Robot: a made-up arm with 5 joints.
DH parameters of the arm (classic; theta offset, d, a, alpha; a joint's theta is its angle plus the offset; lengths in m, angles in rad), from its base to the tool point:
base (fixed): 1.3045 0 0.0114 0
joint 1: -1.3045 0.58 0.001 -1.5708
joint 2: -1.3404 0 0.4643 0
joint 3: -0.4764 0 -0.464 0
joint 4: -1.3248 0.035 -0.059 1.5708
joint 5: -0.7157 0 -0.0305 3.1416
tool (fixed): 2.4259 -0.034 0 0
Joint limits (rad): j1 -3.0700..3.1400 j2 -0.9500..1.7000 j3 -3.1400..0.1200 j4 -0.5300..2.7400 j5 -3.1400..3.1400
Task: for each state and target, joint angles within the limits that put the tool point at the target. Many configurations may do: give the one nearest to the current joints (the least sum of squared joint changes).
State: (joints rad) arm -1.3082 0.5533 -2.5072 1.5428 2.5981
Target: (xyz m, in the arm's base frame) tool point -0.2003 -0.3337 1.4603
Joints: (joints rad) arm -2.1195 0.1533 -2.6769 1.6138 2.6344
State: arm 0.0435 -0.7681 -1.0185 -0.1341 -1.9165
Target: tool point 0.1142 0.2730 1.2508
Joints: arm 0.9846 -0.5930 -1.1632 -0.1255 -1.8225
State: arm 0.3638 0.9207 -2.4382 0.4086 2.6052
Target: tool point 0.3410 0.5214 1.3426
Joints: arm 0.9751 0.5542 -2.8255 0.2862 2.6569
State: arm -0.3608 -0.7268 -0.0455 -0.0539 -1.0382
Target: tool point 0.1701 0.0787 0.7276
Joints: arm 0.0164 -0.9198 0.1153 -0.0862 -1.0451
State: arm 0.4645 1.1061 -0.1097 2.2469 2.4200
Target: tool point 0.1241 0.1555 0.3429
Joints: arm 0.8474 0.9721 -0.3152 2.2606 2.4458
